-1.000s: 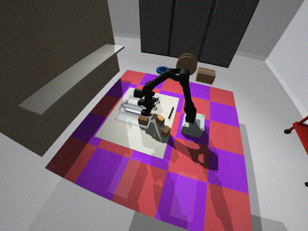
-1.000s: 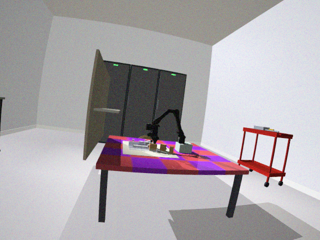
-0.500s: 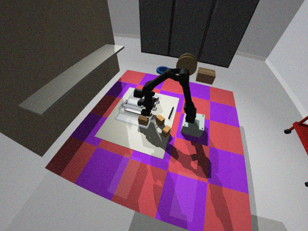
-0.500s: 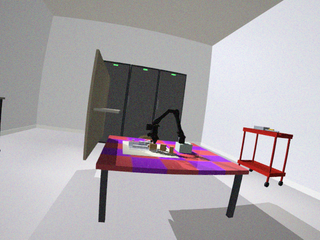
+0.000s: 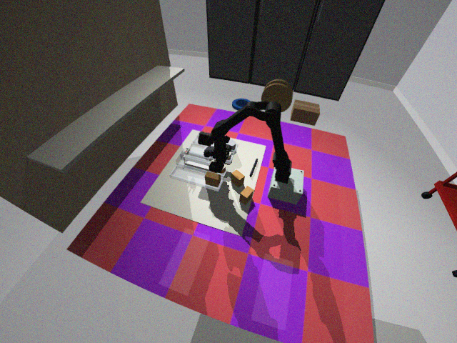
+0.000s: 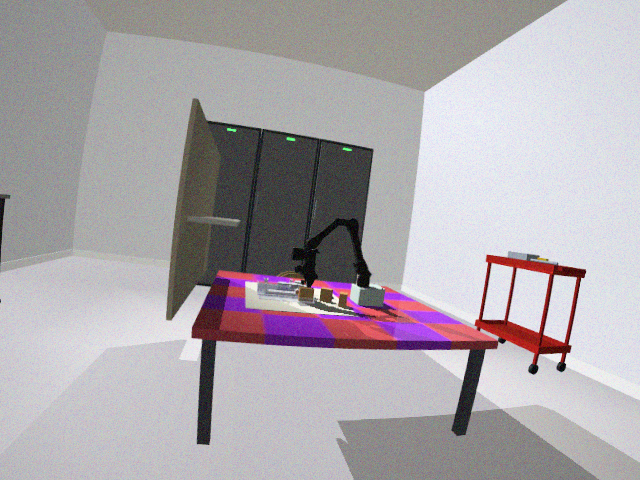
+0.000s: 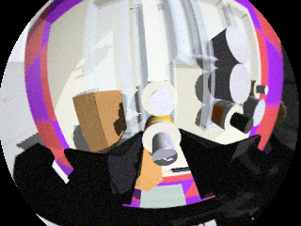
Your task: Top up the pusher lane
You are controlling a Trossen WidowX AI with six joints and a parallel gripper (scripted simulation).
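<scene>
My gripper tip is now 2 cm short of the brown box, 8 cm to the right of it and 1 cm above it. Also, from my gripper tip: clear pusher rack: 15 cm ahead, 2 cm to the right, 3 cm below.
</scene>
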